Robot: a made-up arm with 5 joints. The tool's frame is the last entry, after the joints.
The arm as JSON. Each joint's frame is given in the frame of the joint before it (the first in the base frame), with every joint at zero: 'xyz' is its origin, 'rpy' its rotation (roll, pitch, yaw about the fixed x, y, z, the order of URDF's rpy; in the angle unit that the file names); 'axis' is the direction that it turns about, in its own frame. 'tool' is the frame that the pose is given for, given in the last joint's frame.
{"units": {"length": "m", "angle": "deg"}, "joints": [
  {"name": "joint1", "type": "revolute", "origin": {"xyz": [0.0, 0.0, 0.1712], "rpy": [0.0, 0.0, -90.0]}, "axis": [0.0, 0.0, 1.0]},
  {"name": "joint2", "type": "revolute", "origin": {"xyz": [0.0, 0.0, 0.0], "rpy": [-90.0, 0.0, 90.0]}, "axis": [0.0, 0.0, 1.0]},
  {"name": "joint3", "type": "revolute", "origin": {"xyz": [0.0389, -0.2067, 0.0], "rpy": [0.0, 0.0, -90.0]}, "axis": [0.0, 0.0, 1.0]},
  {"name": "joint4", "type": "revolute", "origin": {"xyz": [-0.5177, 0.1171, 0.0], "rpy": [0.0, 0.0, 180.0]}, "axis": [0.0, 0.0, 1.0]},
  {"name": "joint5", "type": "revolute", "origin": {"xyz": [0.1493, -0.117, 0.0], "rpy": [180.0, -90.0, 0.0]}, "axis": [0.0, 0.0, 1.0]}
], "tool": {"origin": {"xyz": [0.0, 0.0, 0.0], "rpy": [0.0, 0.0, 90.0]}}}
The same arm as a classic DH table. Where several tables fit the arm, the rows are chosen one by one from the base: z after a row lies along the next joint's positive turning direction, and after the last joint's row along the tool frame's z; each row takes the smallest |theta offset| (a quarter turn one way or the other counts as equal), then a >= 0, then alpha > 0; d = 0 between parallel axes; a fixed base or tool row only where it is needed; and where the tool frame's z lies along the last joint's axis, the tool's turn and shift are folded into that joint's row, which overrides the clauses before.
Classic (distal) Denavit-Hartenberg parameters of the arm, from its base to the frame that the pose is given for. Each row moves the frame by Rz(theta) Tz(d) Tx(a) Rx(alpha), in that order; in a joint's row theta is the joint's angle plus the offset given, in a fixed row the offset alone. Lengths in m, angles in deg.
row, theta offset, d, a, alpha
joint1, 0, 0.1712, 0, -90
joint2, -79.34, 0, 0.2103, 0
joint3, -23.4, 0, -0.5308, 0
joint4, -77.25, 0, -0.117, 90
joint5, 180, 0.1493, 0, 0

